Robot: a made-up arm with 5 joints. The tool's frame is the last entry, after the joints.
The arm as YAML. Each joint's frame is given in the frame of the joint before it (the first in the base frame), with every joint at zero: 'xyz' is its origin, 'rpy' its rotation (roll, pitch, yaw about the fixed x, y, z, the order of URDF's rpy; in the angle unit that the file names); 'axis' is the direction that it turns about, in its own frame. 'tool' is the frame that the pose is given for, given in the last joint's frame.
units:
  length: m
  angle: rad
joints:
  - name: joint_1
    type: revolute
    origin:
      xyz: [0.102, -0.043, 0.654]
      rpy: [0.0, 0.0, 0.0]
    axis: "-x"
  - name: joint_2
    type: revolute
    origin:
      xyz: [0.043, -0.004, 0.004]
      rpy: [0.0, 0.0, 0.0]
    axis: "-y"
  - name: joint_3
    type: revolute
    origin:
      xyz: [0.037, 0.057, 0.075]
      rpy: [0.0, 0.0, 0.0]
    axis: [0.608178, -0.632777, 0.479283]
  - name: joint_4
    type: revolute
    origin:
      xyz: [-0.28, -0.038, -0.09]
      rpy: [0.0, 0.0, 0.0]
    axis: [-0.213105, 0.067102, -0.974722]
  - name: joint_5
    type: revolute
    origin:
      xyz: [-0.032, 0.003, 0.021]
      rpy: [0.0, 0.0, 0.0]
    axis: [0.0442, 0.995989, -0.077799]
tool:
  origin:
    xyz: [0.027, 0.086, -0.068]
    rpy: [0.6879, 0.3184, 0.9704]
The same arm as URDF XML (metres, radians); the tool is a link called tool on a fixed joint. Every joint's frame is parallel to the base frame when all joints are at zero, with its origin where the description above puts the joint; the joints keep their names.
<robot name="arm">
<joint name="tool_joint" type="fixed"><parent link="link5"/><child link="tool"/><origin xyz="0.027 0.086 -0.068" rpy="0.6879 0.3184 0.9704"/></joint>
<joint name="joint_5" type="continuous"><parent link="link4"/><child link="link5"/><origin xyz="-0.032 0.003 0.021" rpy="0 0 0"/><axis xyz="0.0442 0.995989 -0.077799"/></joint>
<joint name="joint_4" type="continuous"><parent link="link3"/><child link="link4"/><origin xyz="-0.28 -0.038 -0.09" rpy="0 0 0"/><axis xyz="-0.213105 0.067102 -0.974722"/></joint>
<joint name="joint_3" type="continuous"><parent link="link2"/><child link="link3"/><origin xyz="0.037 0.057 0.075" rpy="0 0 0"/><axis xyz="0.608178 -0.632777 0.479283"/></joint>
<joint name="joint_2" type="continuous"><parent link="link1"/><child link="link2"/><origin xyz="0.043 -0.004 0.004" rpy="0 0 0"/><axis xyz="0 -1 0"/></joint>
<joint name="joint_1" type="continuous"><parent link="base"/><child link="link1"/><origin xyz="0.102 -0.043 0.654" rpy="0 0 0"/><axis xyz="-1 0 0"/></joint>
<link name="base"/>
<link name="link1"/>
<link name="link2"/>
<link name="link3"/>
<link name="link4"/>
<link name="link5"/>
<link name="tool"/>
</robot>

